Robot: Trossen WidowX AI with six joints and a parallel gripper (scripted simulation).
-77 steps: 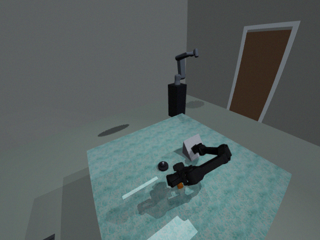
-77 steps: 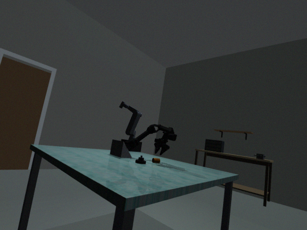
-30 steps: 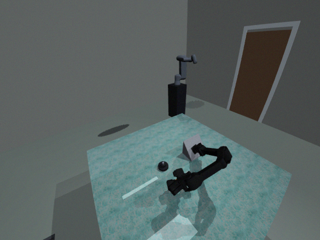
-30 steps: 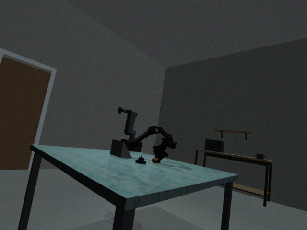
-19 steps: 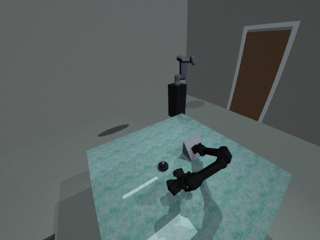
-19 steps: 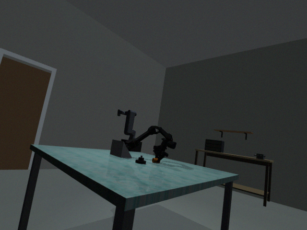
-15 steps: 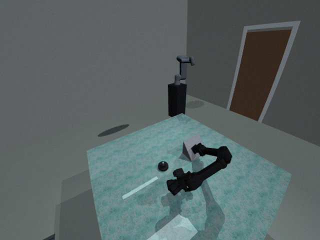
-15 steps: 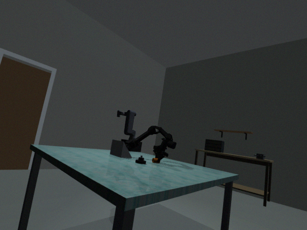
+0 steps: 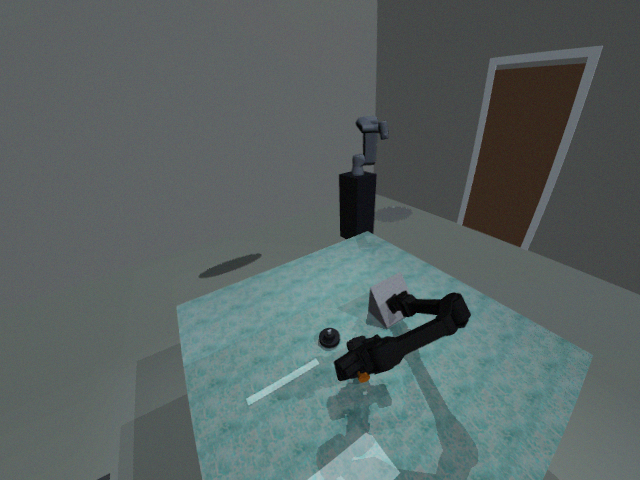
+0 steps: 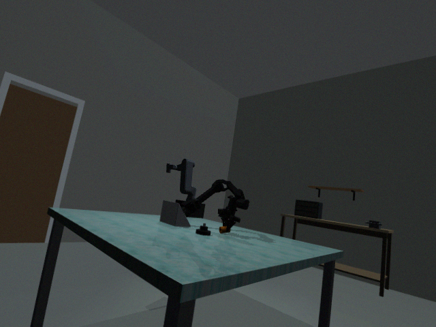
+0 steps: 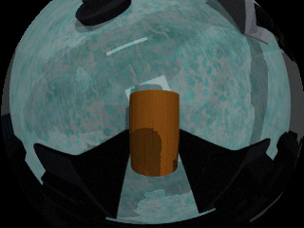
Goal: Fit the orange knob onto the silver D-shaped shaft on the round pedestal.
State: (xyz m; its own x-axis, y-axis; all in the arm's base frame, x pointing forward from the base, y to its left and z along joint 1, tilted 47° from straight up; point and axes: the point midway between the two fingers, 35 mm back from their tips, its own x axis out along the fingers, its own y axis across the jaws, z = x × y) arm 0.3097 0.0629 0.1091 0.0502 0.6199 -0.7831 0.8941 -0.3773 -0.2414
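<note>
The round black pedestal is 190 mm to the right of my gripper tip, 10 mm behind it and 10 mm above it. Round my gripper tip: orange knob (10 mm to the left, 10 mm above).
</note>
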